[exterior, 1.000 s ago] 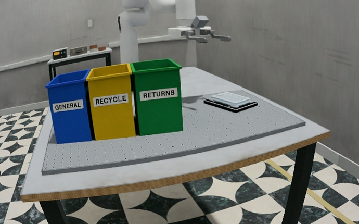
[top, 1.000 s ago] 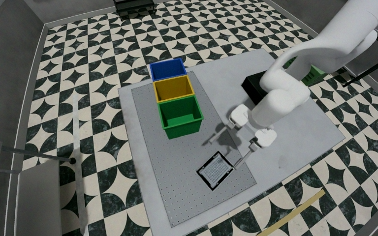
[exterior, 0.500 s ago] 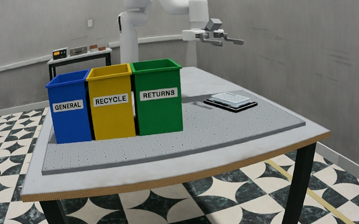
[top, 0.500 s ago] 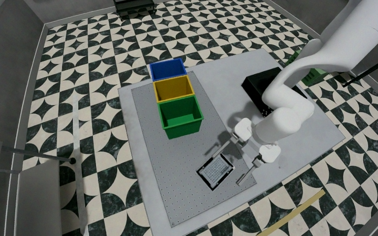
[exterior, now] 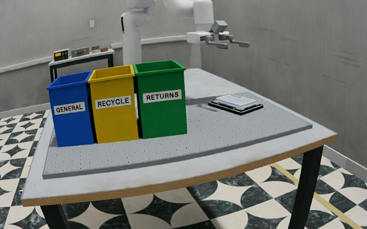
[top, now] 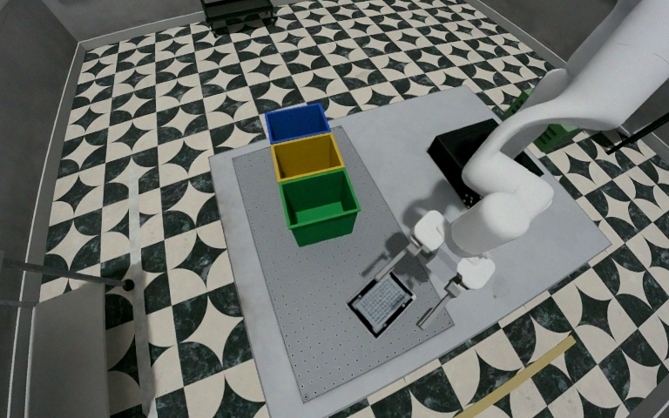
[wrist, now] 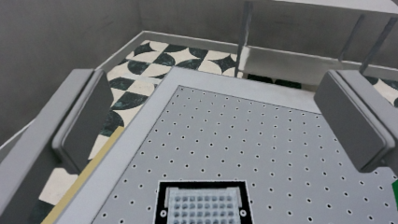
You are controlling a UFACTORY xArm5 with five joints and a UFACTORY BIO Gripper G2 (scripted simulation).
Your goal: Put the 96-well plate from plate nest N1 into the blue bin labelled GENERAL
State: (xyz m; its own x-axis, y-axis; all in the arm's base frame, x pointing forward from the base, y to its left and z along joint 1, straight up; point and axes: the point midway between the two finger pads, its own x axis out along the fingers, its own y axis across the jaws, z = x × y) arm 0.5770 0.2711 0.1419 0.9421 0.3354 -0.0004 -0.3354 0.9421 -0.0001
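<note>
Right now my hand is 20 cm above the clear 96-well plate. Round my hand: yellow recycle bin: 42 cm to the right, 13 cm below, 7 cm ahead; green returns bin: 28 cm to the right, 13 cm below, 8 cm ahead; black plate nest N1: 21 cm below.
</note>
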